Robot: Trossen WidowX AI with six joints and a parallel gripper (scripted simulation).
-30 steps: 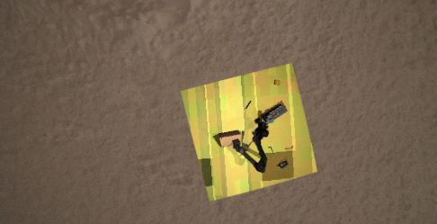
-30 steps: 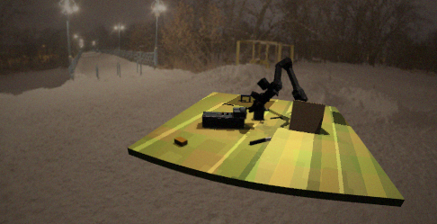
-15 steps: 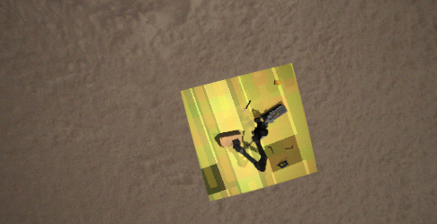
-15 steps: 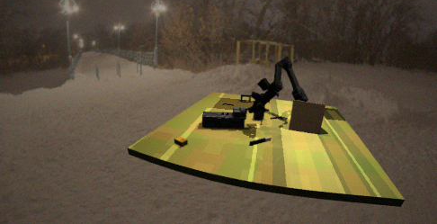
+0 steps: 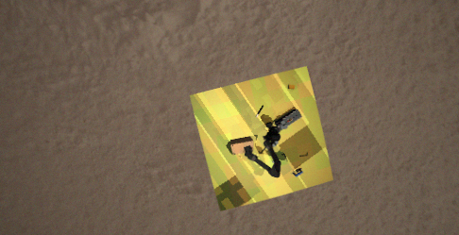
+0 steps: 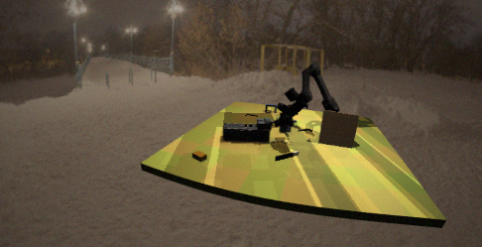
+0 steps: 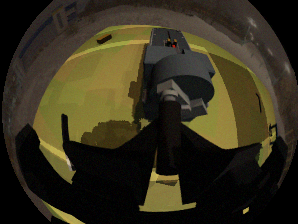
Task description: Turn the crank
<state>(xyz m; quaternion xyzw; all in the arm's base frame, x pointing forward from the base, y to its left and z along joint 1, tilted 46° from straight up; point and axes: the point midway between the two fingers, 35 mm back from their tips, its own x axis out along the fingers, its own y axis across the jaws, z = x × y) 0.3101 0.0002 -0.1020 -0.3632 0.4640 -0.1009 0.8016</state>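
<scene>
Right now the grey block is 60 mm behind my gripper tip, 160 mm to the right of it and 50 mm below it. Round my gripper tip: black stick (90 mm behind, 190 mm to the left, 80 mm below); crank handle (20 mm behind, 20 mm above); red pointer (140 mm ahead, 10 mm to the left, 10 mm below).
</scene>
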